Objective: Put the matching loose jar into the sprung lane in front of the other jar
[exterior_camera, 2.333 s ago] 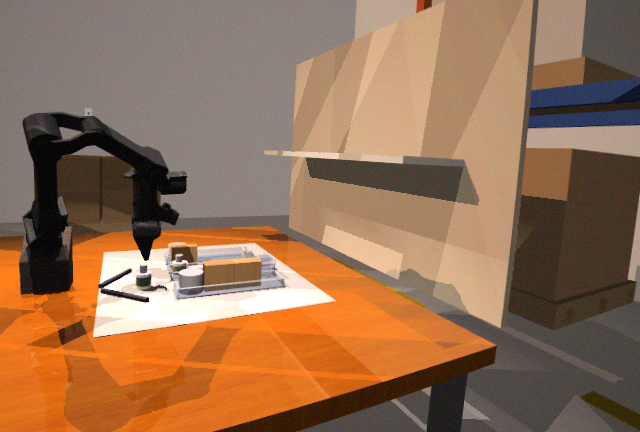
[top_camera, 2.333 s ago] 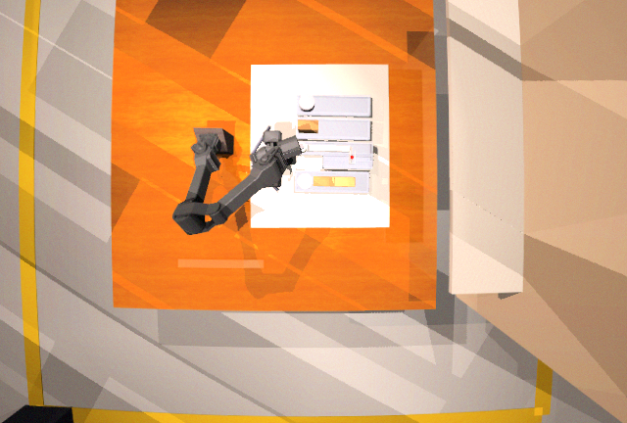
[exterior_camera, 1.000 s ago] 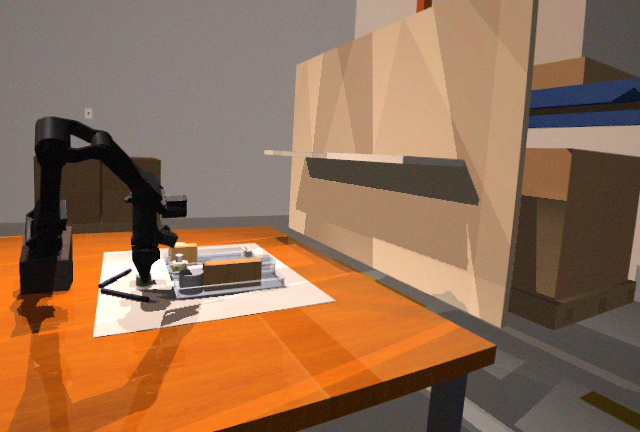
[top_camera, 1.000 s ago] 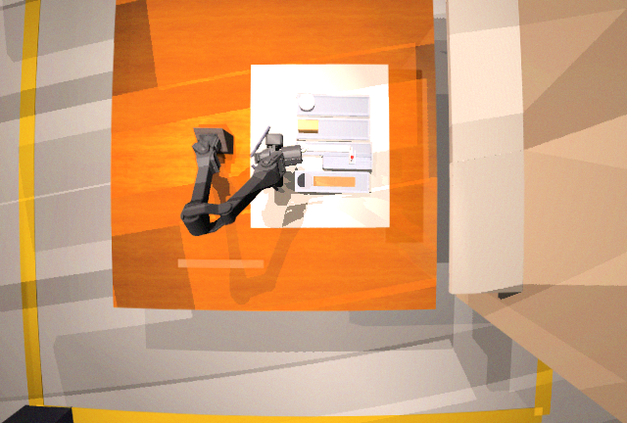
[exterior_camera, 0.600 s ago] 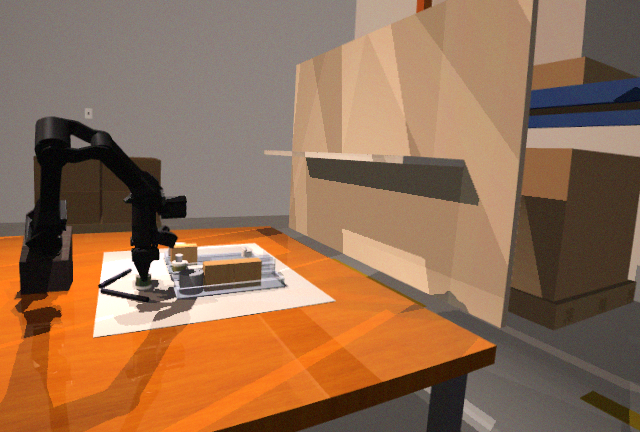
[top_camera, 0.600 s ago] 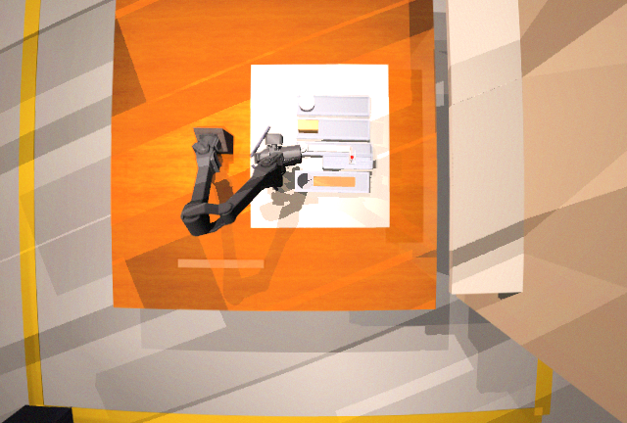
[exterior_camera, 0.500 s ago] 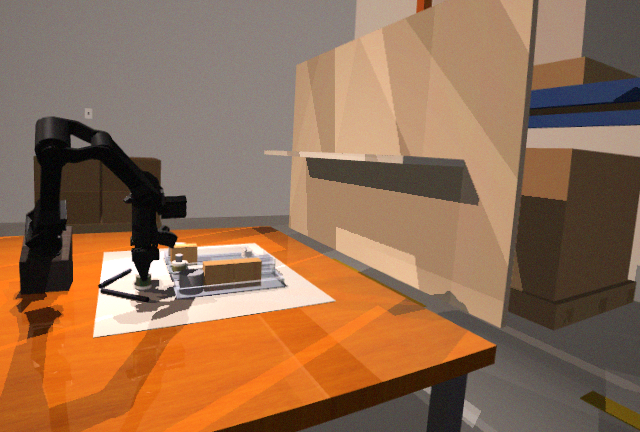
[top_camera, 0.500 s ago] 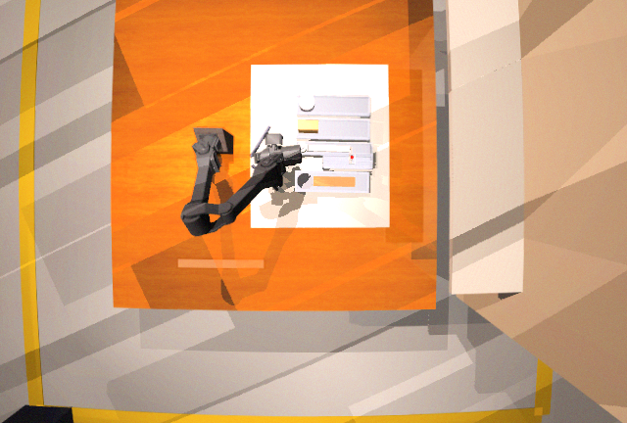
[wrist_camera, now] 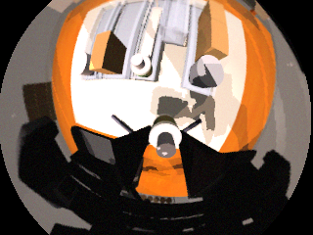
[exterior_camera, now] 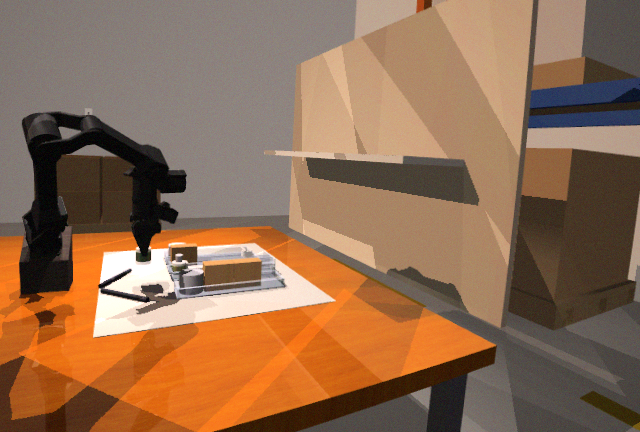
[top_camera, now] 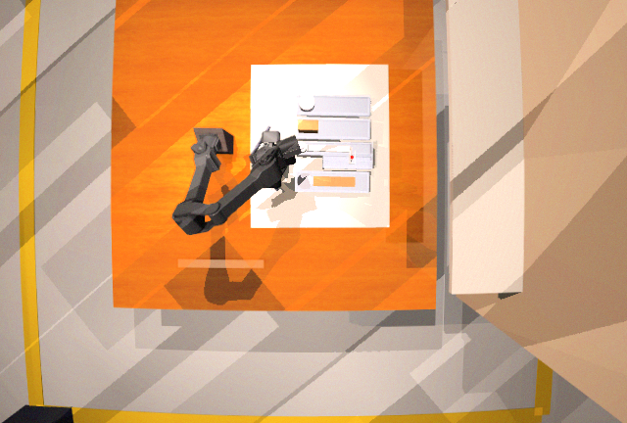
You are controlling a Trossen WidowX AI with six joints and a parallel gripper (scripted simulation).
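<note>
The rack lies 240 mm ahead of my gripper tip, 20 mm to the left of it and 70 mm below it.
</note>
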